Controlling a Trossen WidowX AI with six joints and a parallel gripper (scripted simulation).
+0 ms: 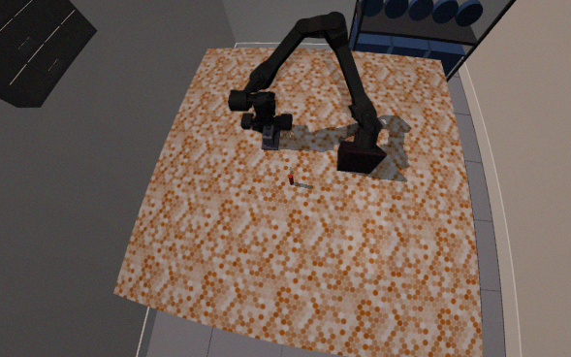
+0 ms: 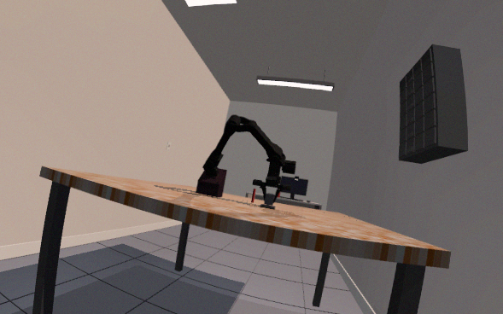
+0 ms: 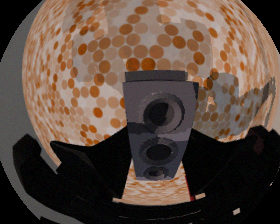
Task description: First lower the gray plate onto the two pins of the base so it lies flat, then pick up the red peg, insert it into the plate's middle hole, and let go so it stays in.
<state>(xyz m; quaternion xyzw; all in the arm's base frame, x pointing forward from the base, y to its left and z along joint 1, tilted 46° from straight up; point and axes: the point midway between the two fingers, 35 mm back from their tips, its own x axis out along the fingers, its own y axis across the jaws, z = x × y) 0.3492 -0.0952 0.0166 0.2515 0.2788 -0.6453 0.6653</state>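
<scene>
My gripper tip is now 2 cm above the base. Also, from my gripper tip: gray plate: 3 cm above; then red peg: 19 cm to the left, 11 cm behind, 2 cm above.
</scene>
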